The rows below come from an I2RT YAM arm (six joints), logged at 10 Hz.
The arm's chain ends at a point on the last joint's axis. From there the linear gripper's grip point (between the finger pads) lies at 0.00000 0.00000 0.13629 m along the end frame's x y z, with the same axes.
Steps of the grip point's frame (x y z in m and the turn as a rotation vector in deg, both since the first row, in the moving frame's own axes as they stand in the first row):
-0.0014 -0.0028 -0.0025 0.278 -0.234 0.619
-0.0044 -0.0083 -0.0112 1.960 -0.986 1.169
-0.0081 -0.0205 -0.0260 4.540 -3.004 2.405
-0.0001 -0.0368 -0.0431 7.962 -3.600 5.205
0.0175 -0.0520 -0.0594 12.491 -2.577 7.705
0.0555 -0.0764 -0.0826 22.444 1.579 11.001
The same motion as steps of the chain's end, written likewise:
-0.0008 -0.0021 -0.0025 0.278 -0.234 0.619
-0.0021 -0.0036 -0.0111 1.960 -0.986 1.169
-0.0012 -0.0096 -0.0254 4.540 -3.004 2.405
0.0076 -0.0176 -0.0415 7.962 -3.600 5.205
0.0216 -0.0222 -0.0560 12.491 -2.577 7.705
0.0468 -0.0251 -0.0723 22.444 1.579 11.001

